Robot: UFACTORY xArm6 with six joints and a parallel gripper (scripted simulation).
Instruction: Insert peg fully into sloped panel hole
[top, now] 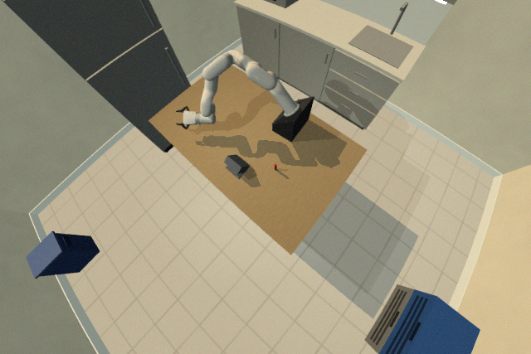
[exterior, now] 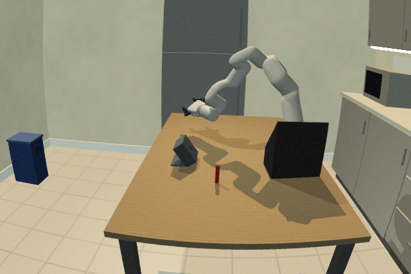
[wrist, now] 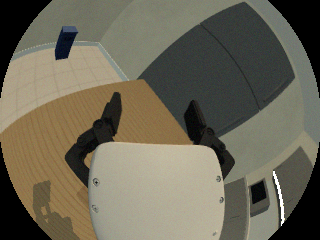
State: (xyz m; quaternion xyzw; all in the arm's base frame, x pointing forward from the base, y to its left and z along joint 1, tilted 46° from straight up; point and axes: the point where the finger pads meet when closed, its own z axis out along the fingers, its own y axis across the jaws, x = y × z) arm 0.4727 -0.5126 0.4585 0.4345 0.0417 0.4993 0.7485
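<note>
The red peg is 11 cm behind my hand, 79 cm to the left of it and 11 cm below it.
</note>
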